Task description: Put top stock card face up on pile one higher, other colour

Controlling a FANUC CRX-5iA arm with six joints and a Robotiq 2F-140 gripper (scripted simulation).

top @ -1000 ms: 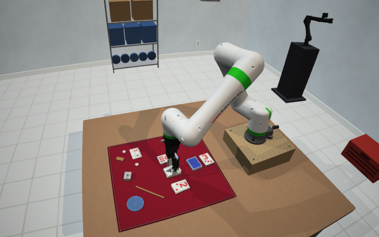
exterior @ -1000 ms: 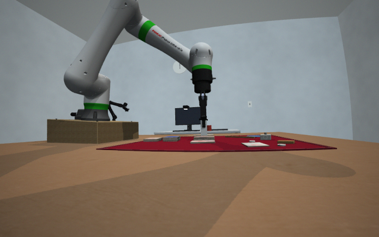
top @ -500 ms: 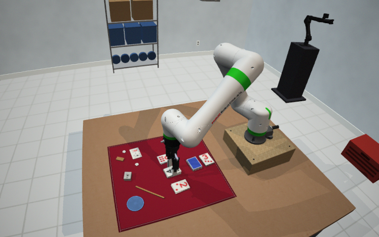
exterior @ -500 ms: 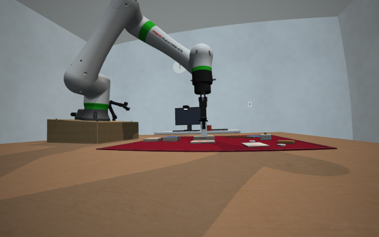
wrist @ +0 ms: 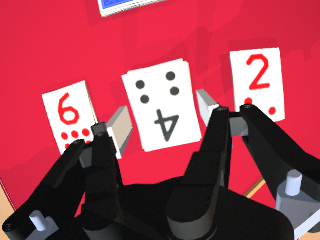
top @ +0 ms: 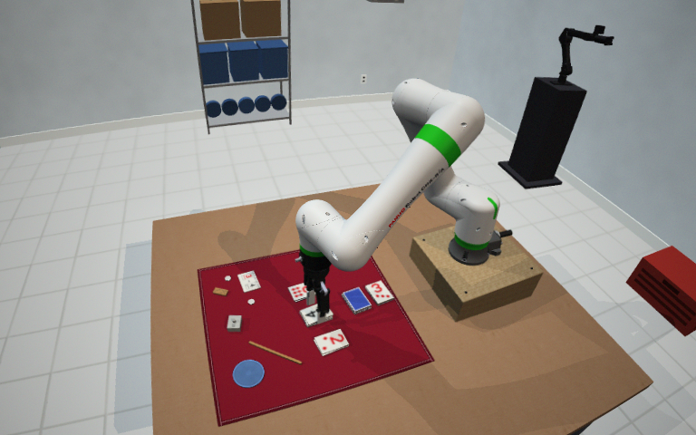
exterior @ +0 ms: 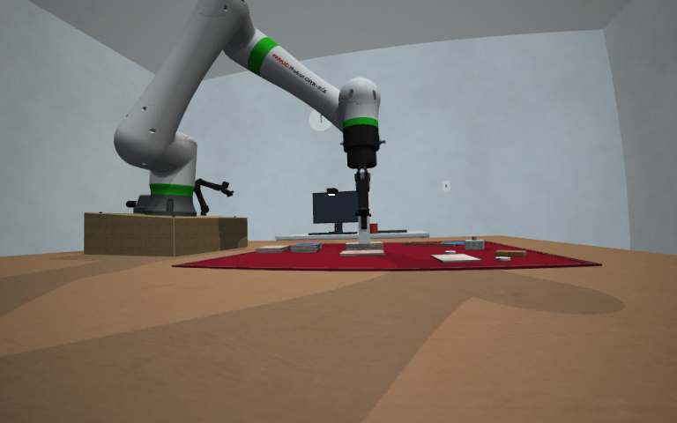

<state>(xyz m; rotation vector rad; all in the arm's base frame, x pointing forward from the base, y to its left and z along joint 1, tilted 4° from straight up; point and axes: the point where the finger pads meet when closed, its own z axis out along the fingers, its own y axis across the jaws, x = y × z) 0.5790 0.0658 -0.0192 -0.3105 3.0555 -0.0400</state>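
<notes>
Right now my hand is 3 cm short of the red card cloth, 2 cm to the left of it and 6 cm above it. Round my hand: grey box 26 cm ahead, 2 cm to the right, 3 cm below; wooden stick 15 cm ahead, 11 cm to the left, 4 cm below.
</notes>
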